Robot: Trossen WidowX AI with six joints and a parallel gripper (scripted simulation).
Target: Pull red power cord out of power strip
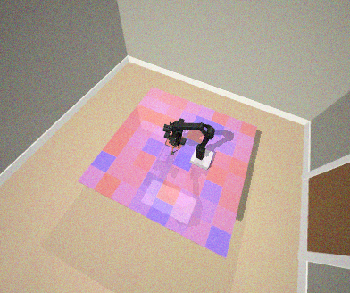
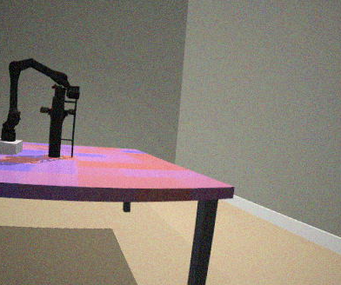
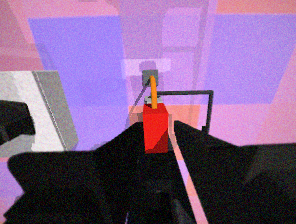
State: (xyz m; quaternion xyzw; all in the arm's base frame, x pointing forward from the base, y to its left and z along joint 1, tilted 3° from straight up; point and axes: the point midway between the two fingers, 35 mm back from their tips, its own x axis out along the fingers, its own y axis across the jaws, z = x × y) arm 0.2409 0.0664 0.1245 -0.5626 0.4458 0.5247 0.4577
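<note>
Right now my gripper tip is 1 cm short of the red plug, 3 cm to the left of it and 1 cm above it. From my gripper tip the other things lie so: black upright post 2 cm ahead, 12 cm to the right, 3 cm above.
</note>
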